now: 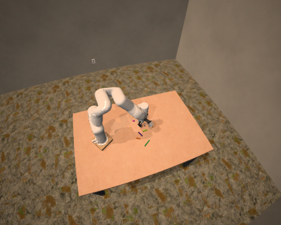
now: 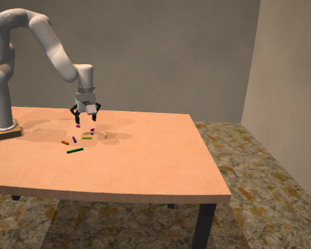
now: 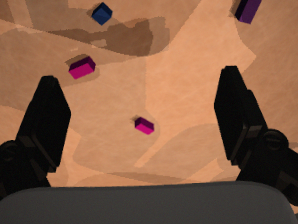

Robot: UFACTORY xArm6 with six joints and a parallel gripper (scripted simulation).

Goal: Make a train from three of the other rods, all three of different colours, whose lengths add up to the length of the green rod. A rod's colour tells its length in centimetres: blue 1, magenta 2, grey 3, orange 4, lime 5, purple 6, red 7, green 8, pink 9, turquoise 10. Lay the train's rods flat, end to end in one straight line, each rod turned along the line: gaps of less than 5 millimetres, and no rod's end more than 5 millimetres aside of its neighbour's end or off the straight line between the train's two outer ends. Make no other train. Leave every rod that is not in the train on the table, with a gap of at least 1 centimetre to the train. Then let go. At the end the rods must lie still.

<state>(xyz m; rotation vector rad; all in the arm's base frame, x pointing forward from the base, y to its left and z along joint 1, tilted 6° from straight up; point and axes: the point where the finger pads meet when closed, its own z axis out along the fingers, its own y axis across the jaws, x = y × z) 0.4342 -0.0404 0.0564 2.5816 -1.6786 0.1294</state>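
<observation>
My gripper is now 80 mm above the blue rod and 30 mm short of it. From my hand the other things lie so: orange rod (110 mm behind, 100 mm to the right, 80 mm below); then lime rod (80 mm below, 50 mm to the right); then purple rod (80 mm below, 70 mm to the right, 60 mm behind).
</observation>
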